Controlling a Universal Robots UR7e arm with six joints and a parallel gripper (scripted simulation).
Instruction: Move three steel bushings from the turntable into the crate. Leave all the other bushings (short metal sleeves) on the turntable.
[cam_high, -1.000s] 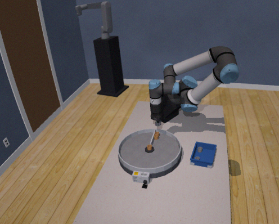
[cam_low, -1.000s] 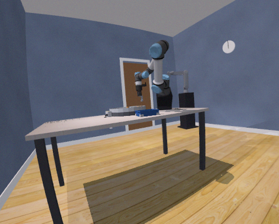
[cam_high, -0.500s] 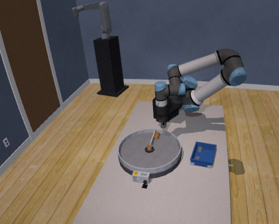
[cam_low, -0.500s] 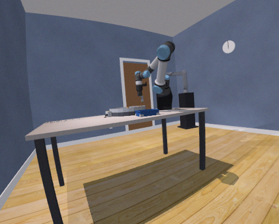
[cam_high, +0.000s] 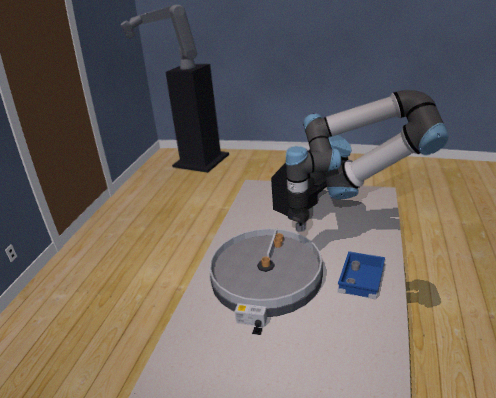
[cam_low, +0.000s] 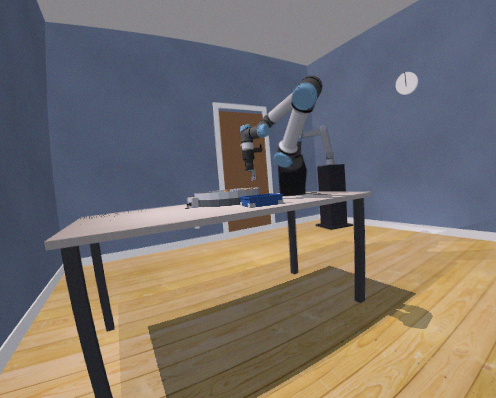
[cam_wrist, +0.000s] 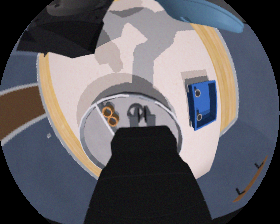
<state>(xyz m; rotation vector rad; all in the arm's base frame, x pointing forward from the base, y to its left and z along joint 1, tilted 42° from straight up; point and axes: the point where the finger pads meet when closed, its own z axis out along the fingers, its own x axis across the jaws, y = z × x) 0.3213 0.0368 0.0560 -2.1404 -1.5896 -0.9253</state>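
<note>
Now: the blue crate 60 mm ahead of my hand, 260 mm to the left of it and 130 mm below it. The rest, counted from my hand: round grey turntable 170 mm ahead, 90 mm to the right, 100 mm below.
</note>
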